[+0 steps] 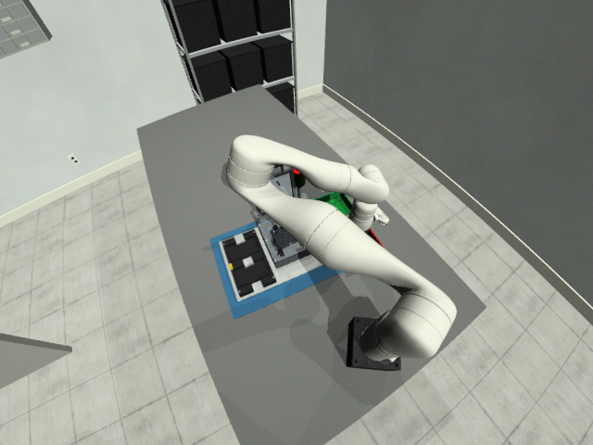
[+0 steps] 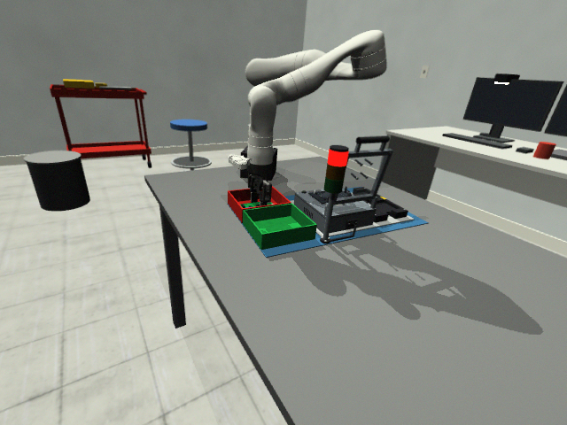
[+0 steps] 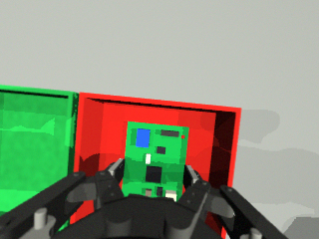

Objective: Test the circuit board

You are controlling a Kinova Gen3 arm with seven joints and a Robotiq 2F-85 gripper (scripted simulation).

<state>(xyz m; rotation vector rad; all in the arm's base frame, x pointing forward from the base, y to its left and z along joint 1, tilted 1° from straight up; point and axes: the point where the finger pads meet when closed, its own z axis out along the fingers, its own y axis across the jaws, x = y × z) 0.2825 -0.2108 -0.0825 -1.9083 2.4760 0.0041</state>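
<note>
Right now the red bin is right at my hand. Round my hand: green circuit board (1 cm below); then tester bed (16 cm ahead, 17 cm to the left, 5 cm above); then green bin (15 cm ahead, 4 cm to the right).
</note>
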